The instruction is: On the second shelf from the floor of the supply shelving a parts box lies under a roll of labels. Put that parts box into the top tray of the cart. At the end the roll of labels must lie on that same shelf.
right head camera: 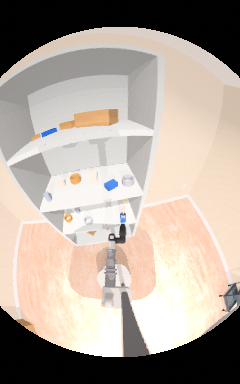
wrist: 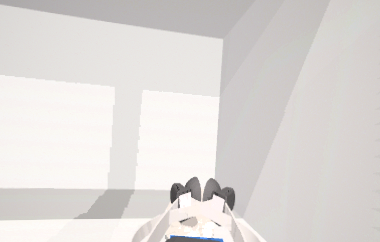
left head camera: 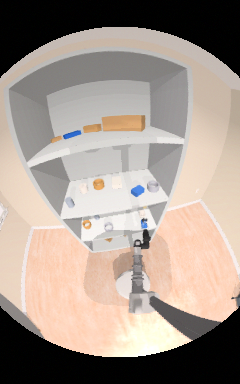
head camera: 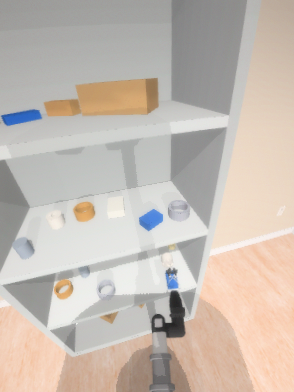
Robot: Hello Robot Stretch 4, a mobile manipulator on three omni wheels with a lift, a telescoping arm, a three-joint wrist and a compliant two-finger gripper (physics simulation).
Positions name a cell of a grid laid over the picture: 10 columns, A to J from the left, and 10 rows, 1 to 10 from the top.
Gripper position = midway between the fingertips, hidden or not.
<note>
I see my gripper (wrist: F8) and a supply shelving (head camera: G4).
The supply shelving is seen too in the right head camera view (right head camera: E2), in the wrist view (wrist: C5) and in the left head camera view (left head camera: D3).
</note>
